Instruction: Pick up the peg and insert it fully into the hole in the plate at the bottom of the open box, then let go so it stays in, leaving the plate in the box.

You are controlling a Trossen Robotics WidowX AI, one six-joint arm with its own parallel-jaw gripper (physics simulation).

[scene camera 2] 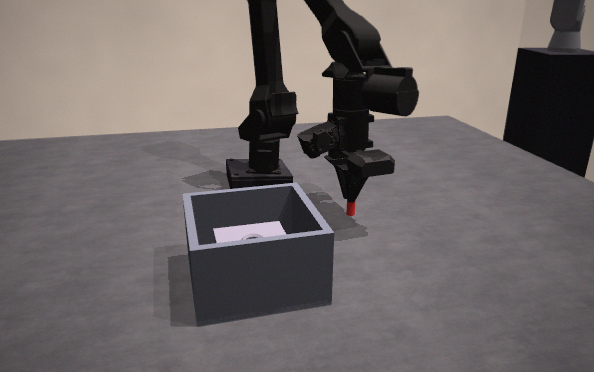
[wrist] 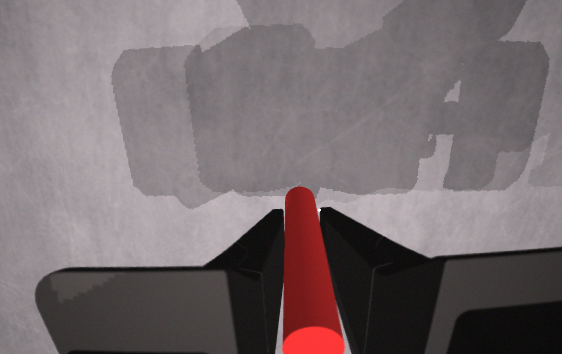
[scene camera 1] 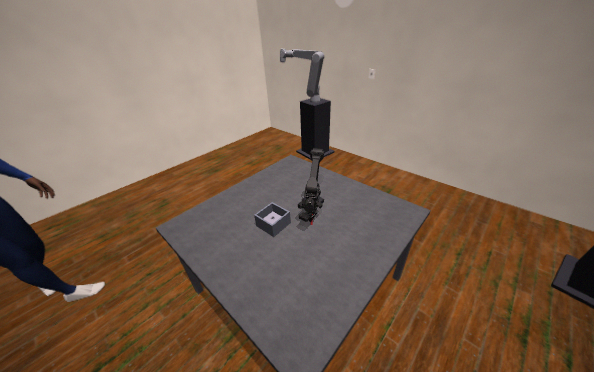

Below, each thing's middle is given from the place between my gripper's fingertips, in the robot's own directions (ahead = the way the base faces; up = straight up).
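The pale plate (scene camera 2: 259, 230) is 1 cm above my hand, and it is also 19 cm ahead of my hand and 16 cm to the right. Then there is the grey box (scene camera 2: 235, 280), 2 cm above my hand, 16 cm to the right of it and 19 cm ahead.
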